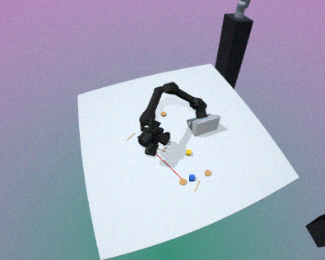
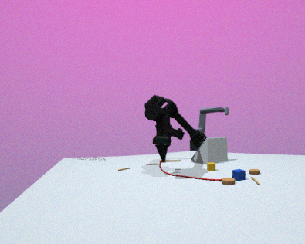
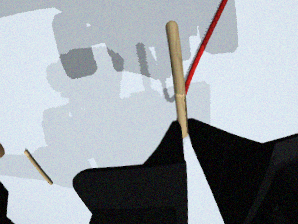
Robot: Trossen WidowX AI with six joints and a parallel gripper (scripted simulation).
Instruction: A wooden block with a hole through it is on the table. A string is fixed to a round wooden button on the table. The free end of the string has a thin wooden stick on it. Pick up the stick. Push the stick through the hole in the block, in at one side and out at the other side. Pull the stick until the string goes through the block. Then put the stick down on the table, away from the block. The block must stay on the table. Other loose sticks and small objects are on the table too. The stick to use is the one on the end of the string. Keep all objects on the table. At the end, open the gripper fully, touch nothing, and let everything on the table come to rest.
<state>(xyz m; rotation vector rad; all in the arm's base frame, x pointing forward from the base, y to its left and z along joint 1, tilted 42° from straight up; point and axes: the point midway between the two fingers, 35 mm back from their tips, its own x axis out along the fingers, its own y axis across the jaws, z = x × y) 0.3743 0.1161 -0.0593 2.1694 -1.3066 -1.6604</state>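
Right now the yellow block is 19 cm behind my gripper tip, 8 cm to the left of it and 4 cm below it. Also, from my gripper tip: blue cube (15 cm behind, 24 cm to the left, 4 cm below).
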